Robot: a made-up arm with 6 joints.
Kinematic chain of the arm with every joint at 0, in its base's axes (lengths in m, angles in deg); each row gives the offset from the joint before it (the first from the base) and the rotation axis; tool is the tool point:
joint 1: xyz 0 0 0.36 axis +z
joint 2: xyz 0.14 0 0 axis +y
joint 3: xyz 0 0 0.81 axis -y
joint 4: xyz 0 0 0.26 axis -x
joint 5: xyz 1.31 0 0 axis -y
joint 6: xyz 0.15 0 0 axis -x
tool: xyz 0 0 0
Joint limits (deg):
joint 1: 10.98..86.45
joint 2: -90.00..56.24
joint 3: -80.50..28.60
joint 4: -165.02..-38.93
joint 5: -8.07..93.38
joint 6: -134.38..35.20
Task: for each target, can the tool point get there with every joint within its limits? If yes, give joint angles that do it. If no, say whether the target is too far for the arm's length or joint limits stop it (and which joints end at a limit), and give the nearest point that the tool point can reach.
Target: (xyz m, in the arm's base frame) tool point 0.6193 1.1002 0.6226
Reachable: yes | joints 66.45 -7.55 -39.28 -120.91 84.69 8.45
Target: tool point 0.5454 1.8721 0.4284
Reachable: yes | joints 76.40 36.49 -0.13 -54.86 47.12 19.08
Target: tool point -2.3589 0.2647 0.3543
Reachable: no: joint limits stop it (at a limit: joint 1, joint 2, joint 3, joint 4, joint 5) | nearest point -1.5758 -0.4016 1.3222 | short by 1.412 m
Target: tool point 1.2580 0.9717 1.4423
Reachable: yes | joints 39.08 -0.15 0.61 -100.27 15.21 -59.54
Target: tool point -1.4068 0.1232 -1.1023
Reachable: no: joint limits stop it (at a limit: joint 1, joint 2, joint 5) | nearest point -0.0052 0.2561 -0.5625 | short by 1.508 m
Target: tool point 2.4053 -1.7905 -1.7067
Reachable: no: too far | nearest point 1.4242 0.1486 -0.4684 | short by 2.501 m
